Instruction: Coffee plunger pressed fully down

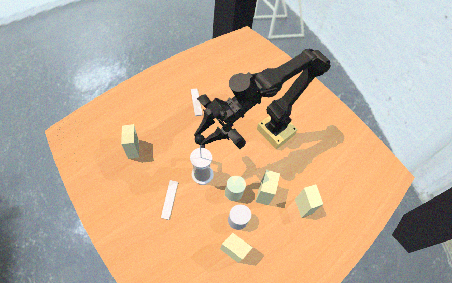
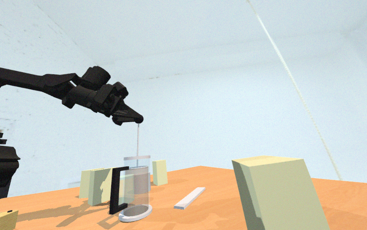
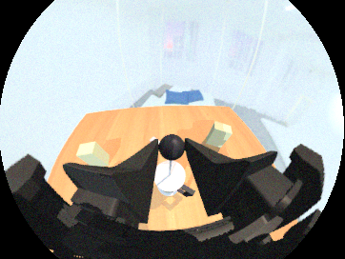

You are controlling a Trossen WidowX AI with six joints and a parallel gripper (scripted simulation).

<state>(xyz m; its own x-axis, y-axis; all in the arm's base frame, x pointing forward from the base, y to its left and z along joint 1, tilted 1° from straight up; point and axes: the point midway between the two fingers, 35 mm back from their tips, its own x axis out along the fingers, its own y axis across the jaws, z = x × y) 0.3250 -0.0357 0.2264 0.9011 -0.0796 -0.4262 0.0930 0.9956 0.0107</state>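
Now: the glass coffee press 2 cm behind my gripper tip, 1 cm to the right of it and 13 cm below it.
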